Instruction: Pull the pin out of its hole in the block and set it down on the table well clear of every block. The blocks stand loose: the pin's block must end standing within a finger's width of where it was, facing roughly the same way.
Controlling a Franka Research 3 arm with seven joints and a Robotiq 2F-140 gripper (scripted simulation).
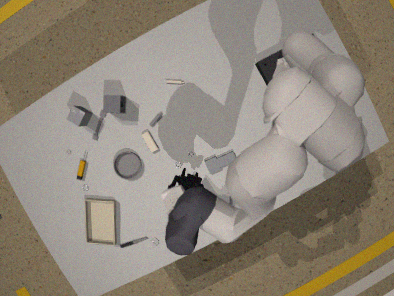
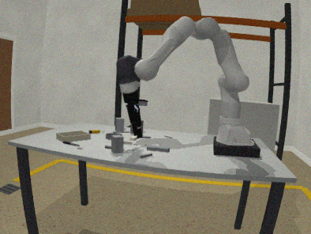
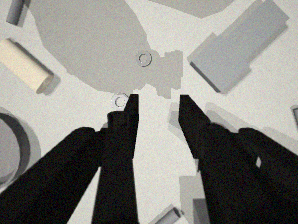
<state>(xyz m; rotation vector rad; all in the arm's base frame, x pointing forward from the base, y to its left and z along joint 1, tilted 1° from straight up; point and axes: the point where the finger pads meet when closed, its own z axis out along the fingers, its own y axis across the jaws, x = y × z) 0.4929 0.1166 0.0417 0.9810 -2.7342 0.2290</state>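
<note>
The cream pin is 11 cm to the left of my hand, 4 cm below it and 3 cm ahead of it. The rest, counted from my hand: short grey pin (11 cm ahead, 10 cm to the left, 8 cm below); then grey block (13 cm to the left, 6 cm ahead, 4 cm below); then grey rod (17 cm to the left, 8 cm below, 8 cm behind).
</note>
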